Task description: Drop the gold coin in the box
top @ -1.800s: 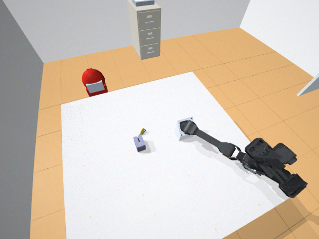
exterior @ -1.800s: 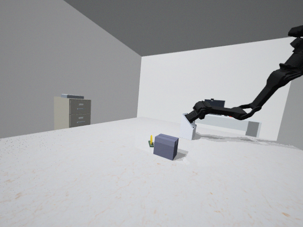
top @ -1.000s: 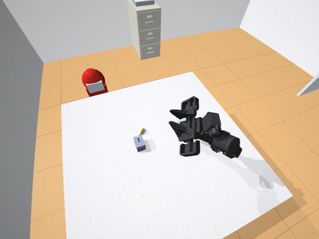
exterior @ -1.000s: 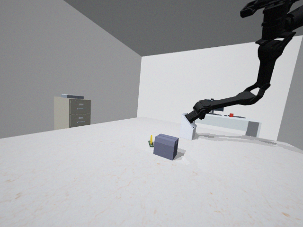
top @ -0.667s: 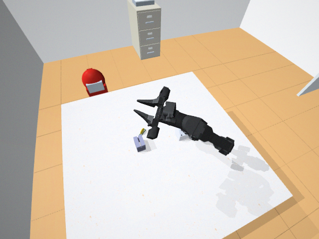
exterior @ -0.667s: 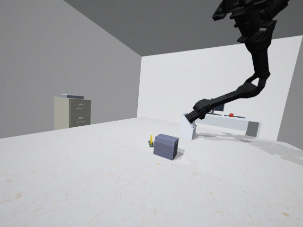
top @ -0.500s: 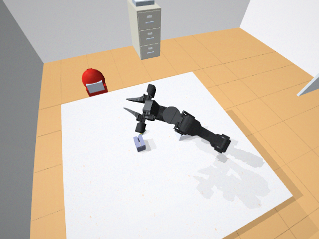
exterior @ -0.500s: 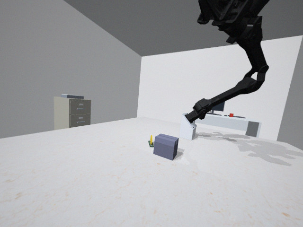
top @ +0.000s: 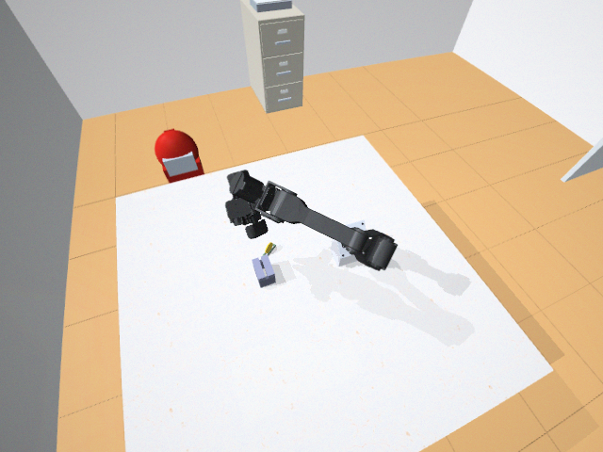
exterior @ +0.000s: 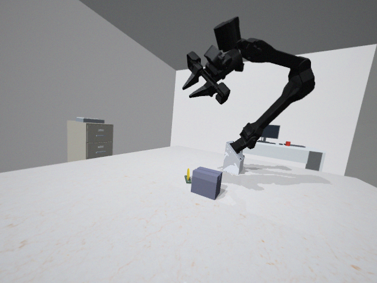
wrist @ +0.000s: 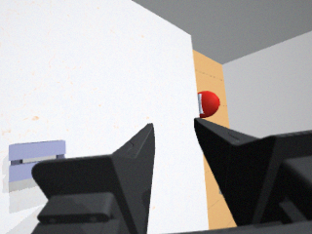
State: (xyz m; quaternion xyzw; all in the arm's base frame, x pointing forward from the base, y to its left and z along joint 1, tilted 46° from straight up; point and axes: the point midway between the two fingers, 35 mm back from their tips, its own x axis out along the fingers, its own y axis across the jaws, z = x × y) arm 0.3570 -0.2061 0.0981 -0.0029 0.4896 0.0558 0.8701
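Now: the gold coin 30 cm below my gripper tip, 9 cm behind it and 2 cm to the right of it.
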